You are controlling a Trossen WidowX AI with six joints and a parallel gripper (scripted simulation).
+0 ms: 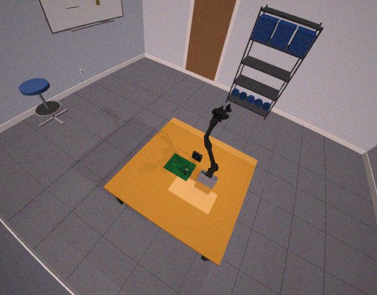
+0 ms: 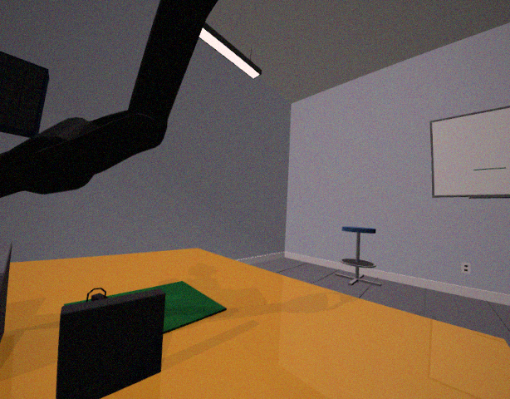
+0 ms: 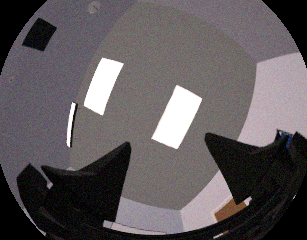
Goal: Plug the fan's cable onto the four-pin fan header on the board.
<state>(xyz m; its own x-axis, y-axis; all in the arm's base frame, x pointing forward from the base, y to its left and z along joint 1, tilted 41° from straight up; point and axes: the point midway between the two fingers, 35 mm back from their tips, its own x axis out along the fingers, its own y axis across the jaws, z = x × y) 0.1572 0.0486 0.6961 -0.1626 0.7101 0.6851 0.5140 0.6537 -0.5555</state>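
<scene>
Now: the dark fan plug 69 cm below my gripper tip, 47 cm to the left of it and 8 cm ahead of it. Also, from my gripper tip: black fan (65 cm below, 23 cm to the left, 7 cm ahead); green board (72 cm below, 42 cm to the left, 17 cm ahead).
</scene>
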